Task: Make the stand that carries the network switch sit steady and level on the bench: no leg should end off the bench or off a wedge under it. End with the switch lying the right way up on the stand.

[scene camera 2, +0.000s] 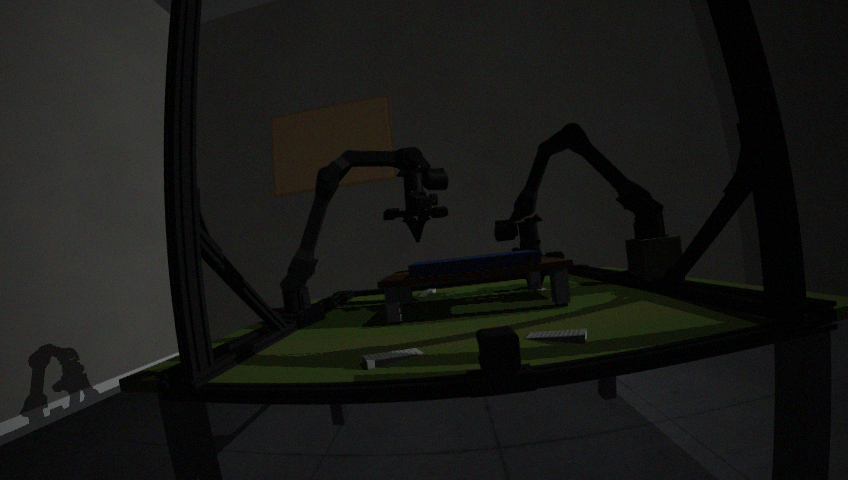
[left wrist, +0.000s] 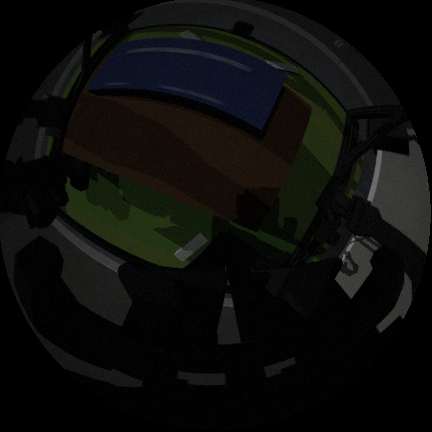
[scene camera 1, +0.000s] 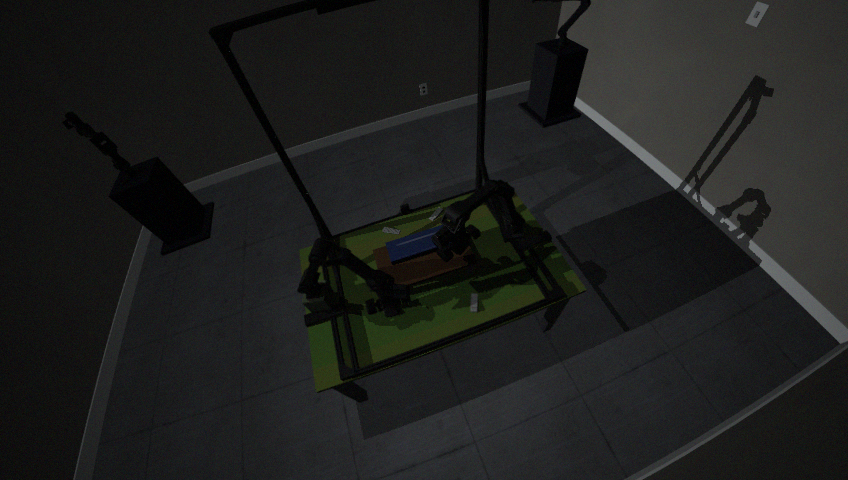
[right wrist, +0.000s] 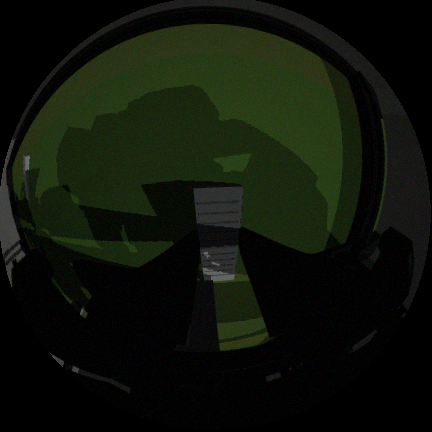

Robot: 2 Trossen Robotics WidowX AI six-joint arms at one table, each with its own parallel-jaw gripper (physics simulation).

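Where they show: left gripper, fingertip midpoint: (scene camera 2: 417, 242) (left wrist: 223, 236) (scene camera 1: 460, 254); right gripper, fingertip midpoint: (right wrist: 218, 233); left arm's base at its link origin: (scene camera 2: 297, 310) (left wrist: 336, 203) (scene camera 1: 512, 229); right arm's base at its link origin: (scene camera 2: 651, 237) (scene camera 1: 314, 291).
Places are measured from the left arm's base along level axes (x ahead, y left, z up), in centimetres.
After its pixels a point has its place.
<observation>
The brown stand (scene camera 1: 422, 270) {y 20.0, x 46.1, z 6.8 cm} (scene camera 2: 399, 277) {y 1.8, x 29.8, z 6.8 cm} (left wrist: 181, 160) {y 17.6, x 36.5, z 6.8 cm} stands on the green bench (scene camera 1: 422, 330) {y 43.1, x 49.6, z -3.4 cm} (scene camera 2: 451, 330) {y -6.5, x 42.5, z -3.4 cm} with the blue network switch (scene camera 1: 413, 244) {y 7.4, x 48.6, z 9.5 cm} (scene camera 2: 470, 262) {y 1.0, x 46.6, z 8.8 cm} (left wrist: 189, 76) {y 8.4, x 41.9, z 9.5 cm} lying flat on top. My left gripper (scene camera 1: 449, 250) {y 19.9, x 29.4, z 14.8 cm} (scene camera 2: 417, 234) {y 19.9, x 29.4, z 14.8 cm} (left wrist: 223, 236) {y 19.9, x 29.4, z 14.8 cm} is shut and empty, hovering above the stand. My right gripper (scene camera 1: 392, 306) {y 31.4, x 62.3, z -3.3 cm} (scene camera 2: 530, 245) (right wrist: 218, 233) {y 31.4, x 62.3, z -3.3 cm} is low beside a corner of the stand and is shut on a grey ribbed wedge (right wrist: 217, 229) {y 32.1, x 62.0, z -2.5 cm}. The stand's leg ends are too dark to judge.
Loose grey wedges lie on the bench: one wedge (scene camera 1: 474, 302) {y 34.2, x 25.8, z -2.7 cm} (left wrist: 191, 245) {y 33.3, x 26.0, z -2.8 cm} in the open, two others (scene camera 1: 391, 230) {y -12.8, x 60.4, z -2.7 cm} (scene camera 1: 434, 213) {y -20.1, x 36.7, z -2.8 cm} (scene camera 2: 391, 356) {y -20.6, x 36.2, z -2.6 cm} (scene camera 2: 557, 334) {y -13.3, x 60.7, z -2.7 cm} near one long edge. A dark block (scene camera 2: 498, 352) {y -25.5, x 52.1, z -0.1 cm} sits on the bench's edge rail. Black frame posts (scene camera 1: 481, 95) {y -31.0, x 10.4, z 54.7 cm} rise at the corners.
</observation>
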